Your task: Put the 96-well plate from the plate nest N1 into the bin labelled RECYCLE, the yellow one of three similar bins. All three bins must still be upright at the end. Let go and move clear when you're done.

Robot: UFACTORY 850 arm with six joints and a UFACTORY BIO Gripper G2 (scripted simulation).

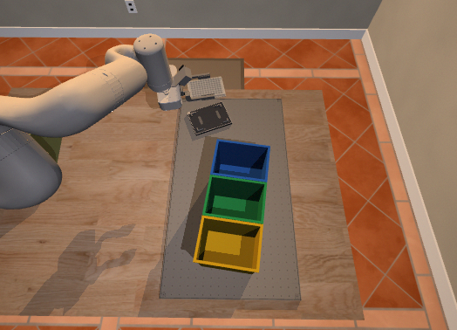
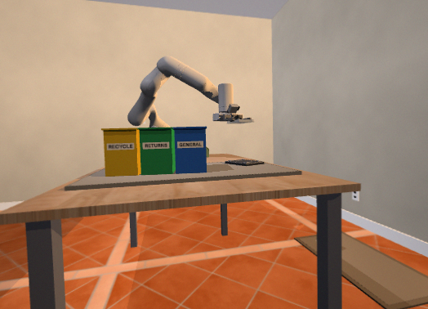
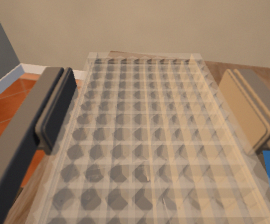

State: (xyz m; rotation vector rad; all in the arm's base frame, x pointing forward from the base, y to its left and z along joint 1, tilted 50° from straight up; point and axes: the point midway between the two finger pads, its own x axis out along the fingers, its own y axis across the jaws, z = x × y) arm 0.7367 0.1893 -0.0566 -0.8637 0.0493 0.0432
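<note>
Right now my hand is 53 cm to the left of the yellow recycle bin, 13 cm above it and 1 cm short of it. Round my hand: blue general bin (28 cm to the right, 13 cm below, 8 cm ahead); then clear 96-well plate (1 cm below); then dark plate nest N1 (22 cm below, 2 cm to the left).
</note>
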